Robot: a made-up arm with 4 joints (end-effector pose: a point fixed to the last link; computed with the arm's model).
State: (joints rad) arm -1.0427 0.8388 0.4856 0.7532
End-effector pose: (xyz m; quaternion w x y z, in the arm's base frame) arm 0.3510 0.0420 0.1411 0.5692 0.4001 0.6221 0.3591
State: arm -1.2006 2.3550 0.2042 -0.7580
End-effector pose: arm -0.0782 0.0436 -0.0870 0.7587 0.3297 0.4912 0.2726
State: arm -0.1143 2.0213 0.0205 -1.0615
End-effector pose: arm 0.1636 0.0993 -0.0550 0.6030 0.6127 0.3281 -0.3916
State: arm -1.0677 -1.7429 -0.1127 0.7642
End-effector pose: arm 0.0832 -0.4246 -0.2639 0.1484 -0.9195 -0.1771 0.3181
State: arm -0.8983 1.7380 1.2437 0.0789
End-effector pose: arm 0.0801 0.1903 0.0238 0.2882 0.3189 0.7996 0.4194
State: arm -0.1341 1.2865 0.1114 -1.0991
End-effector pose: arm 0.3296 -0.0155 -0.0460 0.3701 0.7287 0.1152 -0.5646
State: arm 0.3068 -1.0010 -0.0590 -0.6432
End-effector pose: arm -0.0783 -0.4249 -0.0139 0.3340 -0.3719 0.5675 0.6542
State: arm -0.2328 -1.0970 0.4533 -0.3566
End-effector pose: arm 0.0361 -0.4845 -0.1191 0.2176 -0.7544 0.4188 0.4563
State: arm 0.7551 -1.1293 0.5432 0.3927
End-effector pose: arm -0.2224 -0.3511 0.0760 0.0914 0.5772 -0.5378 -0.6076
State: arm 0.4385 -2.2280 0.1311 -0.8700
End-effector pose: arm -0.2174 -0.1057 0.0203 0.5593 0.0653 0.8152 0.1359
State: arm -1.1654 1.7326 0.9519 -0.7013
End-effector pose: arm 0.0145 0.1400 0.0207 0.4063 0.5057 0.7390 0.1819
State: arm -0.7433 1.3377 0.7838 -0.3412
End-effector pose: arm 0.2529 0.1115 0.0446 0.3849 0.6684 0.6328 0.0678
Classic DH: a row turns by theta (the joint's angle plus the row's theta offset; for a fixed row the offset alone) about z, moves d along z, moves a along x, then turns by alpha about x. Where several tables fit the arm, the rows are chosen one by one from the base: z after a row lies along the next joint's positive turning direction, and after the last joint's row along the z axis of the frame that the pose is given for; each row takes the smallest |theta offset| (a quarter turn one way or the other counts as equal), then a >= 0, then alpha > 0; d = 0 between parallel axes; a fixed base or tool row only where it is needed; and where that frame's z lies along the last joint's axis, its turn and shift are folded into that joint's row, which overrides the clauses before.
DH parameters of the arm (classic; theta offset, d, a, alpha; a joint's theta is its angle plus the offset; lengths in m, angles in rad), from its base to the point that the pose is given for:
base (fixed): 0.3269 -0.2009 0.0464 -2.3916
joint 1: 0 -0.2878 -0.0284 2.3916
joint 2: -0.3269 -0.0297 0.24 1.5708
joint 3: -0.2953 0.2601 0.0021 -1.3312
joint 4: -1.0859 -0.0531 -0.0159 1.8629
tool (fixed): -1.0941 0.0443 0 0

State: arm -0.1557 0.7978 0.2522 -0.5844
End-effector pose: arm 0.3882 -0.1606 -0.0498 0.2899 0.7865 0.1925 -0.5102
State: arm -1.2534 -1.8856 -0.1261 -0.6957
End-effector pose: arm 0.1310 -0.3790 -0.2355 0.5411 -0.5278 0.1202 0.6435
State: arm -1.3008 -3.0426 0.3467 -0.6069
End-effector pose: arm -0.0804 -0.1618 -0.2634 0.7476 -0.1894 0.4540 0.4463
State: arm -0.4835 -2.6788 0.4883 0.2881
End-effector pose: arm -0.2091 -0.1424 -0.1898 0.3863 -0.5159 0.6623 0.3821
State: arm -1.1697 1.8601 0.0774 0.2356
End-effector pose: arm 0.0364 0.1281 0.0433 0.7741 0.0988 0.5470 0.3030
